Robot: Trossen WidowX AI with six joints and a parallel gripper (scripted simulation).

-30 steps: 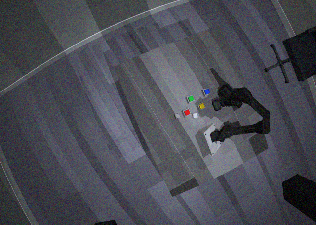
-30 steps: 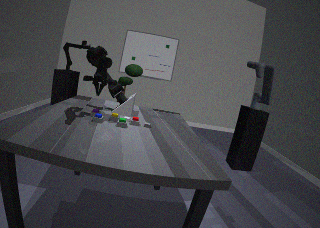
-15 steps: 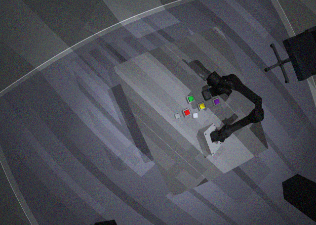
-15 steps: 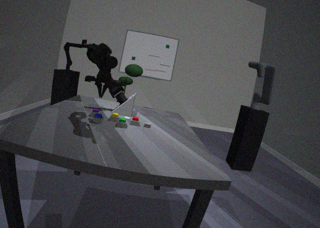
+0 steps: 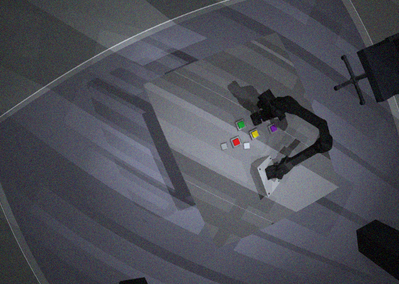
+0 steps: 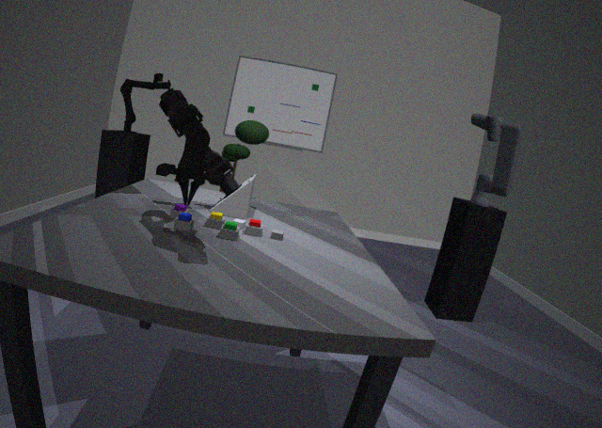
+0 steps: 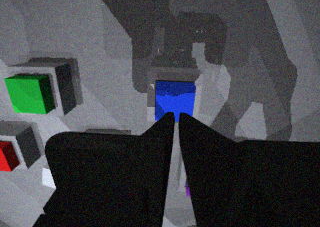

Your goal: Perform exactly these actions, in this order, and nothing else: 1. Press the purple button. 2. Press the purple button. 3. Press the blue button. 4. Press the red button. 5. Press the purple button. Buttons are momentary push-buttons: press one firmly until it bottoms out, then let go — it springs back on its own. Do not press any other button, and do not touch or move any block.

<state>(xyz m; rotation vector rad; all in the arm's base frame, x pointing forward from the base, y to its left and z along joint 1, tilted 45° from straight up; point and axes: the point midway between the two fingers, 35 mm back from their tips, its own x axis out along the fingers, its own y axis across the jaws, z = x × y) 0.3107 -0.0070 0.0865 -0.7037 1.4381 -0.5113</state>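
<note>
Right now the blue button is 30 mm below my gripper tip. From my gripper tip the other things lie so: green button: 130 mm to the left, 30 mm below, 10 mm behind; then yellow button: 90 mm behind, 70 mm to the left, 30 mm below; then purple button: 90 mm behind, 50 mm to the right, 30 mm below.
</note>
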